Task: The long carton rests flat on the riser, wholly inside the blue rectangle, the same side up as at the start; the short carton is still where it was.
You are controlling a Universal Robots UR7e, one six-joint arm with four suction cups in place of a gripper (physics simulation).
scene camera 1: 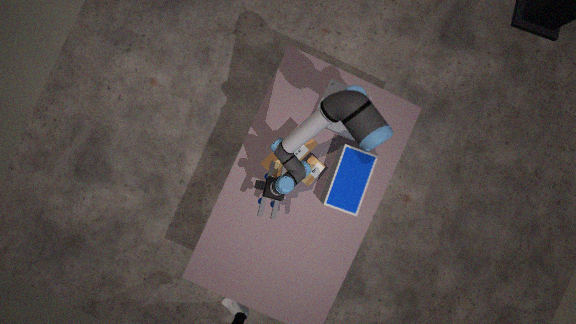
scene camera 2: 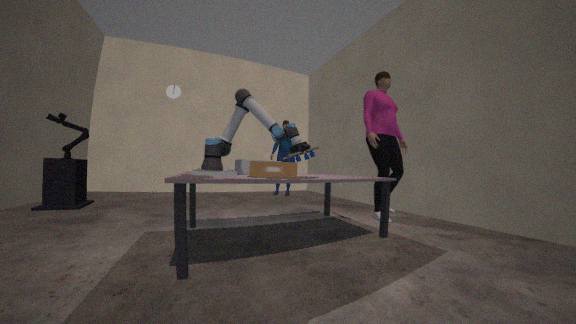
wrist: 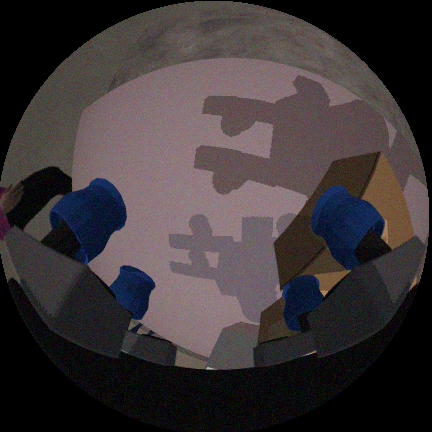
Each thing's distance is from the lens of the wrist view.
my suction head (wrist: 93, 213): 7 cm
long carton (wrist: 298, 250): 14 cm
The marked spots on the long carton and my suction head are 15 cm apart.
